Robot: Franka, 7 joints.
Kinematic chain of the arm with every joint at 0, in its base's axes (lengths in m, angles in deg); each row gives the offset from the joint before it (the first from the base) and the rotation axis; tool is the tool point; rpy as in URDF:
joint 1: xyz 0 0 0.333 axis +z
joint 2: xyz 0 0 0 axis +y
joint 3: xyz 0 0 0.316 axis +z
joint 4: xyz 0.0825 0 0 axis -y
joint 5: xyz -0.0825 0 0.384 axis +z
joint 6: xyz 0 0 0 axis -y
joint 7: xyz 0.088 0 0 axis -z
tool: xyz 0 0 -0.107 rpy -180 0 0
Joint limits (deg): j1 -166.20..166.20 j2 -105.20..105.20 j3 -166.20..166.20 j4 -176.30..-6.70 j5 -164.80..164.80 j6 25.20..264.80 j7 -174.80..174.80
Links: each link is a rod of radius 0.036 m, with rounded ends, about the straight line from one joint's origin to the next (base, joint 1, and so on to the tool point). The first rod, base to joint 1, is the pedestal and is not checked.
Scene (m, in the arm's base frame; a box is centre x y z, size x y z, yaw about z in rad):
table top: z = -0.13
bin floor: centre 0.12 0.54 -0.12 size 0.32 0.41 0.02 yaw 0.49
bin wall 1: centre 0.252 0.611 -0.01 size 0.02 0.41 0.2 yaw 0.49
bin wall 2: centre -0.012 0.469 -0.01 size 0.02 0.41 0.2 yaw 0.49
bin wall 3: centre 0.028 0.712 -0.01 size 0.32 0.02 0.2 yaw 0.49
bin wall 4: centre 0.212 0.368 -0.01 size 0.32 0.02 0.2 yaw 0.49
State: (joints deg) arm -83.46 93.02 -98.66 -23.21 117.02 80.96 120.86
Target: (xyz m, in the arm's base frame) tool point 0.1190 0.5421 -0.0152
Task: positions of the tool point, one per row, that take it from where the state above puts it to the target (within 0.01 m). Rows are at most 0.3 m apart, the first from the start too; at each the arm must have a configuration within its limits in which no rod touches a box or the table.
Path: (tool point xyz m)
1: -0.1834 -0.7858 0.4314
2: -0.2965 -0.6893 0.6527
3: -0.3808 -0.5093 0.8414
4: -0.4211 -0.2650 0.9702
5: -0.4090 0.0119 1.0187
6: -0.3461 0.2828 0.9776
7: -0.2443 0.5088 0.8511
8: -0.1240 0.6579 0.6572
9: -0.0091 0.7119 0.4249
10: 0.0773 0.6686 0.1889
11: 0.1190 0.5421 -0.0152

